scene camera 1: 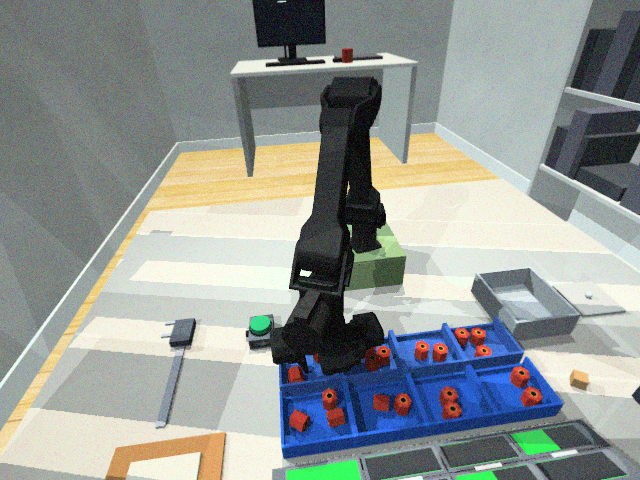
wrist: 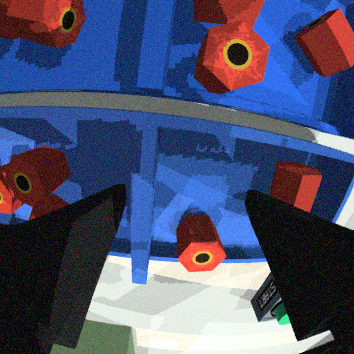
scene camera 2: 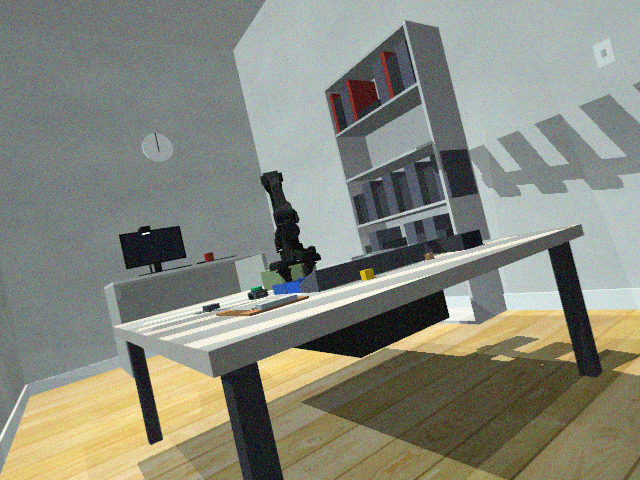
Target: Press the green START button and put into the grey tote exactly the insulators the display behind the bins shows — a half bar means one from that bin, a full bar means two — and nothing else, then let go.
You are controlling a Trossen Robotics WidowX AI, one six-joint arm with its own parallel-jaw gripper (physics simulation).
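Frame: origin at the arm's base, x right, y up, z back, level; metres.
Seen in the pictures: gripper, between the fingertips: (wrist: 187, 194); arm's base, origin of its link: (scene camera 1: 363, 243).
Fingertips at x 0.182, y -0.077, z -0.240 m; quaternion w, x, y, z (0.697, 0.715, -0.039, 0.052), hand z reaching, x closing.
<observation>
Offsets run from my fingertips to a thing's top centre. "pt": to the spot under its first point.
My gripper (scene camera 1: 323, 364) (wrist: 187, 194) is open and empty, low over the left end compartment of the blue bins' arm-side row. The blue bins (scene camera 1: 387, 438) (scene camera 2: 289, 287) hold red insulators with dark holes. In the wrist view, one insulator {dx +0.005, dy +0.024, dz +0.027 m} (wrist: 201, 245) stands in that compartment, between the lines of the fingers. Another insulator {dx +0.059, dy +0.023, dz -0.004 m} (wrist: 295, 185) (scene camera 1: 295, 374) is beside the right finger. The green button {dx +0.097, dy +0.034, dz +0.124 m} (scene camera 1: 261, 324) (scene camera 2: 256, 289) (wrist: 282, 314) is left of the bins. The grey tote {pt dx -0.464, dy +0.012, dz -0.087 m} (scene camera 1: 566, 328) shows no insulator inside. The display {pt dx -0.039, dy +0.040, dz -0.194 m} (scene camera 1: 403, 459) has green bars and is partly cut off.
A green block (scene camera 1: 382, 271) is under the arm's base. A caliper-like tool {dx +0.278, dy +0.013, dz +0.112 m} (scene camera 1: 175, 377) and an orange frame {pt dx +0.336, dy +0.000, dz -0.034 m} (scene camera 1: 124, 454) lie at the left. A wooden cube {dx -0.393, dy +0.014, dz -0.174 m} (scene camera 1: 579, 379) and a flat lid {dx -0.597, dy +0.001, dz -0.032 m} (scene camera 1: 594, 304) are at the right. A yellow cube {dx +0.027, dy +0.021, dz -0.315 m} (scene camera 2: 367, 274) shows in scene view 2.
</observation>
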